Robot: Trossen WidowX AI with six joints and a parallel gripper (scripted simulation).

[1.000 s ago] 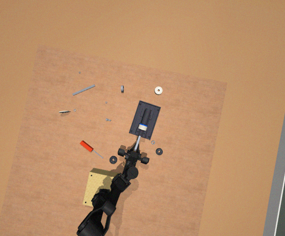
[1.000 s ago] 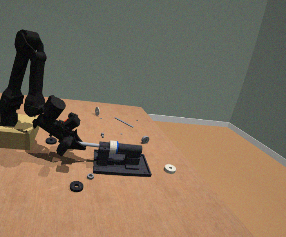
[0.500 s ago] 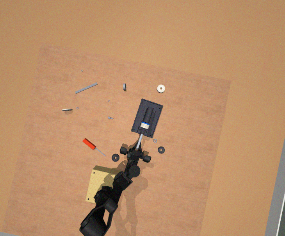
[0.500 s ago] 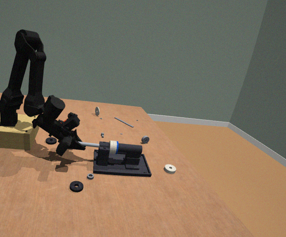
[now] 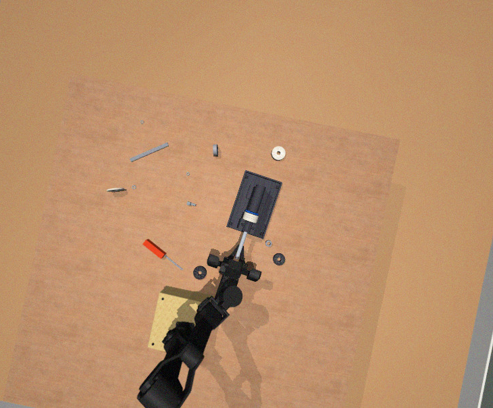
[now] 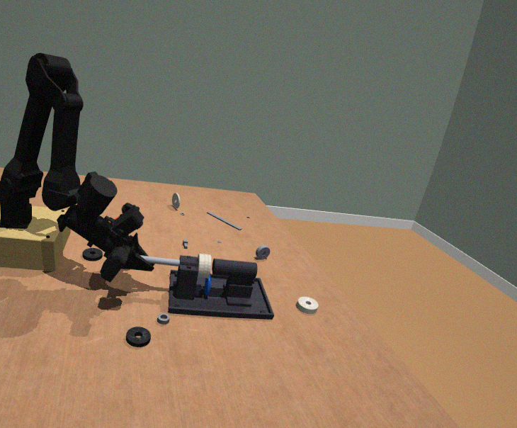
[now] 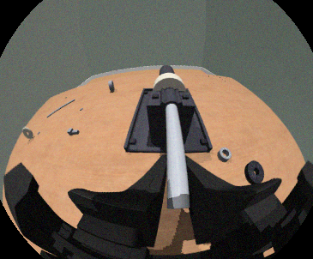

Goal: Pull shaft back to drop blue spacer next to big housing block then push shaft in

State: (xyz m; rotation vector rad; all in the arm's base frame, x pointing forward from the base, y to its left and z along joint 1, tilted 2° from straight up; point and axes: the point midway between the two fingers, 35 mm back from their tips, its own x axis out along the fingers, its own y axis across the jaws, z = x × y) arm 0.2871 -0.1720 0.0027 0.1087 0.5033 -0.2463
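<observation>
The grey shaft lies 40 mm ahead of my gripper tip, 10 mm to the right of it and 20 mm above it. Also, from my gripper tip: grey bushing (350 mm ahead, 120 mm to the left, 40 mm below); then blue spacer (120 mm ahead, 30 mm to the right, 30 mm below); then red-handled screwdriver (70 mm behind, 300 mm to the left, 60 mm below).
</observation>
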